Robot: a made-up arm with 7 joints. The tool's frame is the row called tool.
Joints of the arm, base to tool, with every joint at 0 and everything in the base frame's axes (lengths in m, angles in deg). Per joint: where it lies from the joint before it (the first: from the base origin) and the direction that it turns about. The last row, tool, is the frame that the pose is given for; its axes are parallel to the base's.
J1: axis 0 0.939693 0.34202 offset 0.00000 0.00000 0.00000
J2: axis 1 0 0 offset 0.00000 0.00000 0.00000
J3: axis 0 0 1 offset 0.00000 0.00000 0.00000
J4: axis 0 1 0 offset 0.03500 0.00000 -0.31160
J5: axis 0 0 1 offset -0.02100 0.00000 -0.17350
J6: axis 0 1 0 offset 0.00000 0.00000 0.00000
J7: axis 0 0 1 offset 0.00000 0.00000 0.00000
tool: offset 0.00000 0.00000 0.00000
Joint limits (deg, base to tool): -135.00..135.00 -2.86..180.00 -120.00..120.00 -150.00..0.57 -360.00..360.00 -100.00..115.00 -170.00..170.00
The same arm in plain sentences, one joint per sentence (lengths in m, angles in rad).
The arm has seven revolute joints in a row. What follows holds with every joint at zero, and every direction is one of the base frame's.
Joint 1 lies at the same point as the base frame's origin and turns about the direction (0, 0.9397, 0.342), from -2.3562 to 2.3562 rad.
Joint 2 lies at the same point as joint 1 and turns about +x, from -0.0499 to 3.1416 rad.
Joint 3 lies at the same point as joint 2 and turns about +z, from -2.0944 to 2.0944 rad.
Joint 4 lies 0.0350 m along +x and 0.3116 m along -z from joint 3 and turns about +y, from -2.6180 to 0.0099 rad.
Joint 5 lies 0.0210 m along -x and 0.1735 m along -z from joint 4 and turns about +z, from -6.2832 to 6.2832 rad.
Joint 6 lies at the same point as joint 5 and turns about +y, from -1.7453 to 2.0071 rad.
Joint 7 lies at the same point as joint 6 and turns about +z, from -2.9671 to 2.9671 rad.
The tool frame, which is the frame that the pose is given for, lies at the same point as joint 7; its axes are parallel to the base frame's.

